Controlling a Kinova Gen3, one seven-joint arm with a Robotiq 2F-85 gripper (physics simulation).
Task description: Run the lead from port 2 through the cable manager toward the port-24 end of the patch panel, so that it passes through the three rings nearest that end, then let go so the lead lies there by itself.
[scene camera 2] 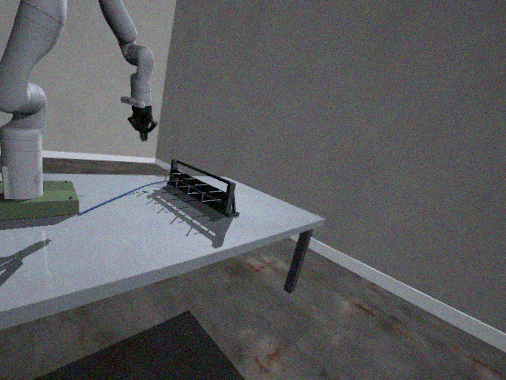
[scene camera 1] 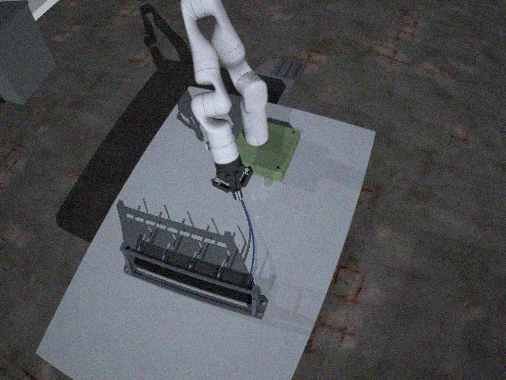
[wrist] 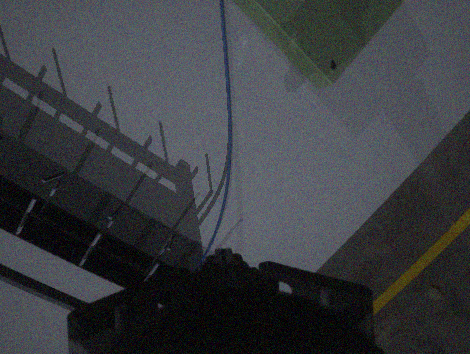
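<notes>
The blue lead point(scene camera 1: 252, 240) point(scene camera 2: 115, 197) point(wrist: 229, 115) leaves the patch panel point(scene camera 1: 257, 300) point(scene camera 2: 230, 200) point(wrist: 55, 240) at its right end in scene camera 1 and curves toward the robot's base. It lies to one side of the row of wire rings along the panel, apart from the rings point(scene camera 1: 197, 257) point(scene camera 2: 191, 190) point(wrist: 95, 247) toward the other end. Whether it passes a ring close to its exit is too small to tell. My gripper point(scene camera 1: 237, 196) point(scene camera 2: 144, 138) point(wrist: 223, 260) is shut and empty. It hangs high above the lead and the table and hides the lead's exit in the wrist view.
The green base block point(scene camera 1: 275, 162) point(scene camera 2: 60, 200) point(wrist: 325, 40) stands under the arm, close to the lead's far stretch. The white table point(scene camera 1: 320, 200) point(scene camera 2: 150, 250) point(wrist: 300, 175) carries shadows of the panel and rings. A top bar point(scene camera 2: 205, 171) runs above the rings in scene camera 2.
</notes>
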